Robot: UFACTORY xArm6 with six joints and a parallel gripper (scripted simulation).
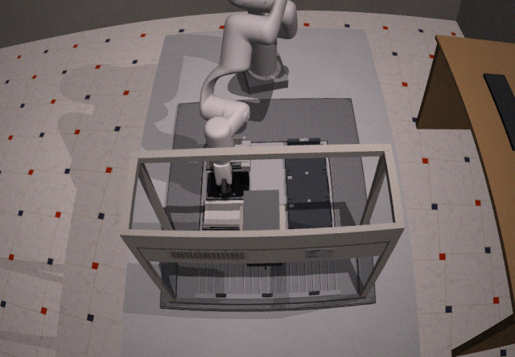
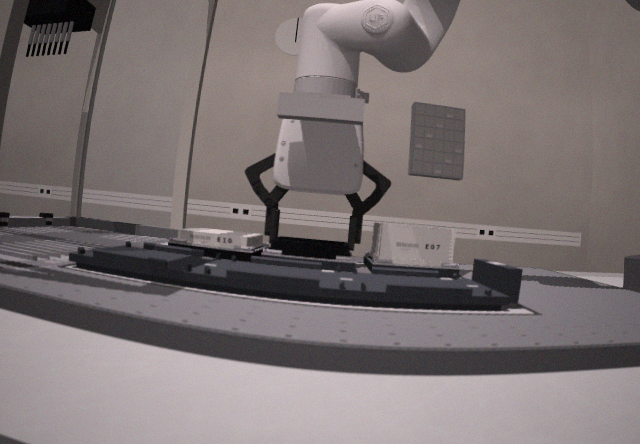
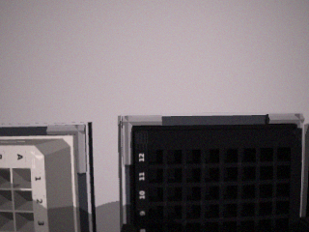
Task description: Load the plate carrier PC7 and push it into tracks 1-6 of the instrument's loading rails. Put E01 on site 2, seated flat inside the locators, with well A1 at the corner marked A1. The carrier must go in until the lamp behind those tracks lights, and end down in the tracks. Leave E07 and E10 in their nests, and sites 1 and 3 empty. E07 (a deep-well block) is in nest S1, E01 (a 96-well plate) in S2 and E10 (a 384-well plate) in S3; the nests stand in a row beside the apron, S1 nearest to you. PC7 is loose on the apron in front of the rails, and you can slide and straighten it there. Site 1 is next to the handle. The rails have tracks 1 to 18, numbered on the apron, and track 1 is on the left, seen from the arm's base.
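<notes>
My hand is 2 cm above the nest S2. The rest, counted from my hand: well plate E01: 1 cm below; plate carrier PC7: 25 cm to the left, 3 cm ahead, 1 cm below; pipetting head: 36 cm ahead, 25 cm above, 8 cm to the left.
</notes>
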